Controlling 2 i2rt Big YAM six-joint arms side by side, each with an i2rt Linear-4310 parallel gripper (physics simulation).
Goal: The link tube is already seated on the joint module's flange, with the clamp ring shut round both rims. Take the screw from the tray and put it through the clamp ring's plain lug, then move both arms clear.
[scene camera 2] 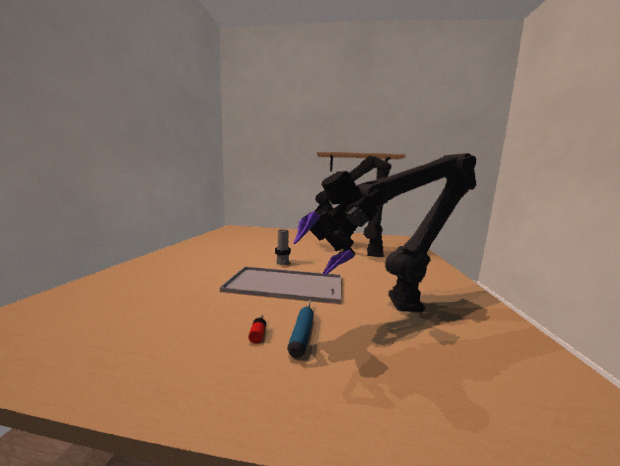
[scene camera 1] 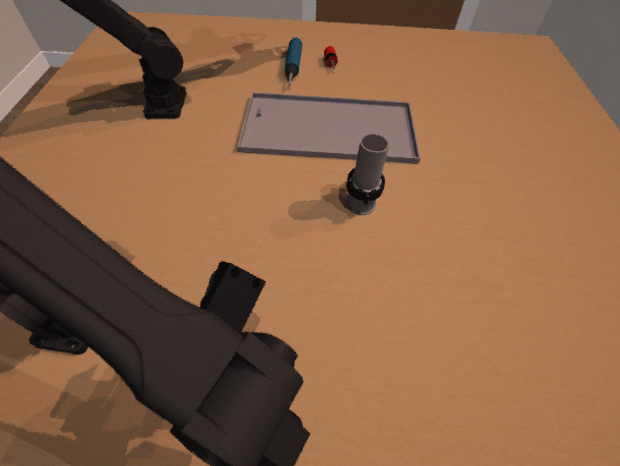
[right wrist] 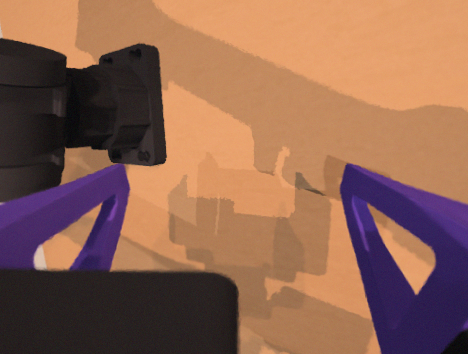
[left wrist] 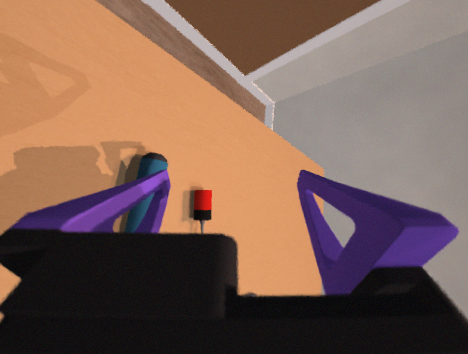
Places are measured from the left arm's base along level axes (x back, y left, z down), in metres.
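Pixels of known places: left gripper, fingertip midpoint: (scene camera 2: 309, 259) (left wrist: 233, 177); right gripper, fingertip midpoint: (right wrist: 234, 176); left arm's base, origin of the base link: (scene camera 2: 404, 302) (scene camera 1: 166, 104); right arm's base, origin of the base link: (scene camera 2: 374, 253) (right wrist: 137, 108).
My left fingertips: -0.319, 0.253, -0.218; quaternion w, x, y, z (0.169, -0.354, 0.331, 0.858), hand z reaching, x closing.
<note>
Ahead of a thing's pixels: the offset from my left fingertips to its top centre, as dx, dy, dz. "*": to the spot under its first point.
The small screw @(+0.074, -0.291, +0.204) (scene camera 1: 258, 112) (scene camera 2: 332, 291) stands in the grey tray @(-0.102, -0.345, +0.202) (scene camera 1: 300, 152) (scene camera 2: 280, 296), near one end. The grey link tube @(-0.152, -0.593, +0.058) (scene camera 1: 370, 162) (scene camera 2: 283, 239) stands upright on the joint module @(-0.152, -0.593, +0.154) (scene camera 1: 361, 205) (scene camera 2: 282, 260), with the black clamp ring @(-0.152, -0.590, +0.147) (scene camera 1: 365, 192) (scene camera 2: 282, 251) around the joint. The ring's lugs are too small to tell apart. My left gripper (scene camera 2: 309, 258) (left wrist: 233, 177) is open and empty, high above the table. My right gripper (right wrist: 234, 176) is open and empty above the table, away from the tray; its fingers do not show in scene camera 1.
A blue screwdriver @(* -0.016, -0.070, +0.178) (scene camera 1: 294, 55) (scene camera 2: 301, 330) (left wrist: 152, 165) and a short red screwdriver @(-0.126, -0.046, +0.184) (scene camera 1: 330, 56) (scene camera 2: 257, 330) (left wrist: 202, 201) lie beyond the tray in scene camera 1. The right arm (scene camera 1: 165, 320) spans that picture's lower left. A black arm base (right wrist: 132, 105) shows in the right wrist view.
</note>
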